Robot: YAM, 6 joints.
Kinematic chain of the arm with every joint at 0, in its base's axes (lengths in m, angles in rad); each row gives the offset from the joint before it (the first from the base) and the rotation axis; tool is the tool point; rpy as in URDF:
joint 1: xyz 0 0 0.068 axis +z
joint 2: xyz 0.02 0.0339 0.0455 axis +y
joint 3: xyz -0.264 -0.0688 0 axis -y
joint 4: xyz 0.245 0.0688 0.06 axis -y
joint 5: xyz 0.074 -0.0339 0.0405 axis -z
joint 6: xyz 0.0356 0 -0.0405 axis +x
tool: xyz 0 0 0 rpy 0 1.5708 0
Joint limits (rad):
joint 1: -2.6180..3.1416
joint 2: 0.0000..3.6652
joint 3: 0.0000..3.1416
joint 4: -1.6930..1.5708
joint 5: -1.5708..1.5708
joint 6: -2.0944..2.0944
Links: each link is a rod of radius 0.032 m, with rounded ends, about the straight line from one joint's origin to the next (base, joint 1, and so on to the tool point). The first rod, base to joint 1, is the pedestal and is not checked.
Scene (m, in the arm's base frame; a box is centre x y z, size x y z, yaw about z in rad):
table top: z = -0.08
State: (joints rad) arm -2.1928 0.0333 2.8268 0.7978 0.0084 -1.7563
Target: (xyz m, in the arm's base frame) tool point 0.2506 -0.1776 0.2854
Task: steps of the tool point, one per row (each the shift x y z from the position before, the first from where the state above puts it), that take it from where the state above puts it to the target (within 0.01 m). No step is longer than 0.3 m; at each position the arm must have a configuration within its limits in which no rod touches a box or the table.
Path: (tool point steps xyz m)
1: -0.1276 0.0321 0.2166
2: -0.1392 -0.0836 0.1822
3: -0.0879 -0.1749 0.1129
4: -0.0013 -0.2053 0.0242
5: 0.0766 -0.1657 -0.0634
6: 0.1074 -0.0780 -0.1294
7: 0.0771 0.0154 -0.1595

